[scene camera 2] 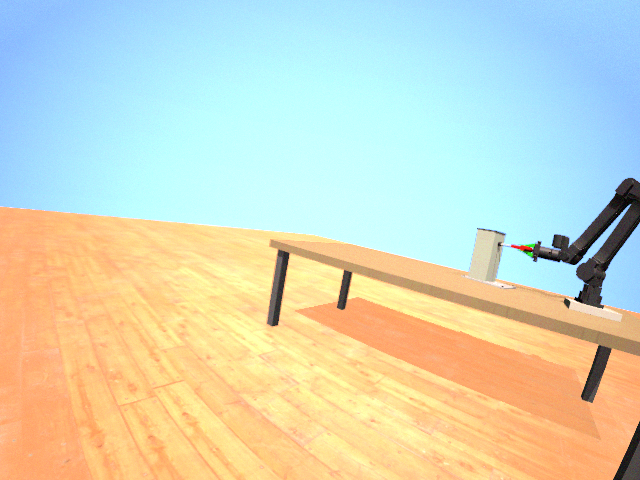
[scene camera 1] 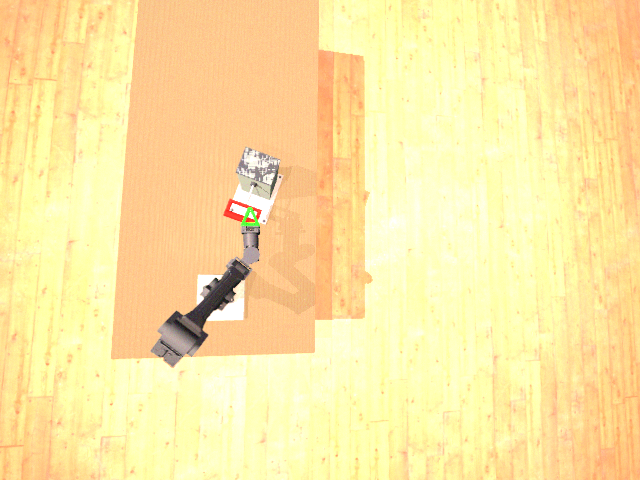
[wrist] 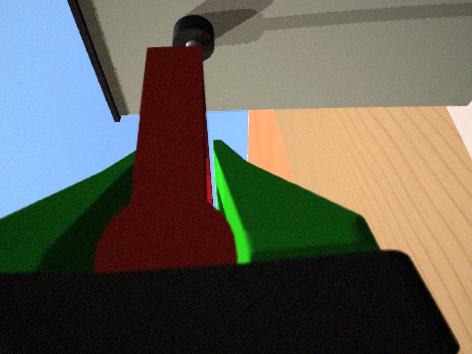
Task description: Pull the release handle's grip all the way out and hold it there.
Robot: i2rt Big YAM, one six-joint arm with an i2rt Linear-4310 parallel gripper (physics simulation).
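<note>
The release handle's grip is a red rectangular frame (scene camera 1: pixel 227 208) (scene camera 2: pixel 520 248) (wrist: pixel 170 115). It stands out from a grey-beige upright housing (scene camera 1: pixel 264 187) (scene camera 2: pixel 484 256) (wrist: pixel 325 65) on a thin pale rod (scene camera 1: pixel 251 194) (scene camera 2: pixel 507 244). A stretch of rod shows between the grip and the black collar (scene camera 2: pixel 499 244) (wrist: pixel 193 32) on the housing's face. My gripper (scene camera 1: pixel 250 211) (scene camera 2: pixel 528 250), with green fingers, is shut on the red grip, near one end of it in the scene camera 1 view. The grip hides part of the fingers in the wrist view.
The housing stands on a white plate (scene camera 1: pixel 272 202) (scene camera 2: pixel 502 285) on the brown table (scene camera 1: pixel 180 103) (scene camera 2: pixel 361 256). My arm's white base plate (scene camera 1: pixel 230 313) (scene camera 2: pixel 593 310) stands near the table's end. The table's right edge in the scene camera 1 view runs beside the housing.
</note>
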